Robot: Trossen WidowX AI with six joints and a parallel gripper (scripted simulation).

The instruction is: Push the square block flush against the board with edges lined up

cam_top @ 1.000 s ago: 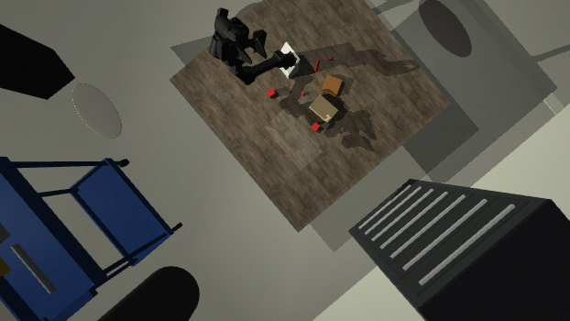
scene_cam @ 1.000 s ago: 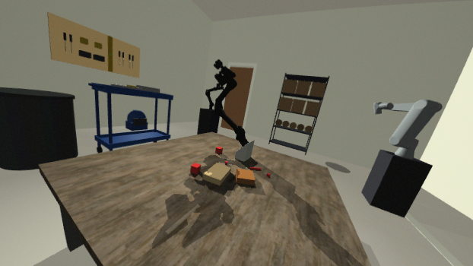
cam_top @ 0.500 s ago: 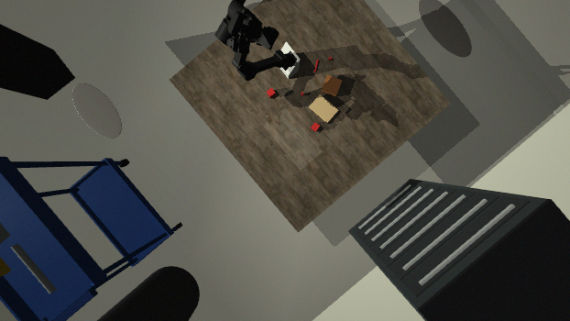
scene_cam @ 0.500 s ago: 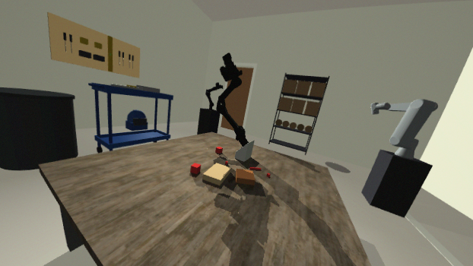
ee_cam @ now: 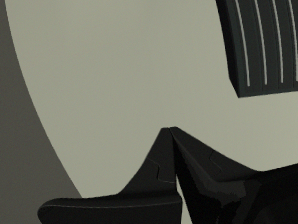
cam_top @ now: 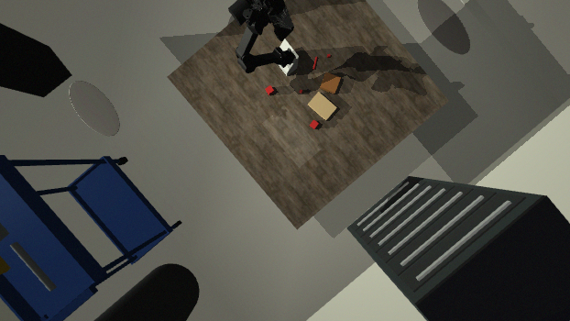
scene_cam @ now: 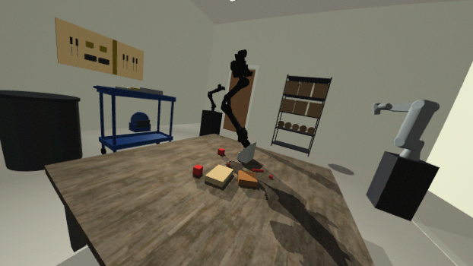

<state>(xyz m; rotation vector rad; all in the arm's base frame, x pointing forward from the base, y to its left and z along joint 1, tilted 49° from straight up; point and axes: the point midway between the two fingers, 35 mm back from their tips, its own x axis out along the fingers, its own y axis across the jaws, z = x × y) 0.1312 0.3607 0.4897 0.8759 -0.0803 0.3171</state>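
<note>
Right now the orange square block is 700 mm below my gripper tip, 270 mm to the left of it and 90 mm ahead of it. From my gripper tip the other things lie so: tan board (700 mm below, 180 mm ahead, 140 mm to the left).
</note>
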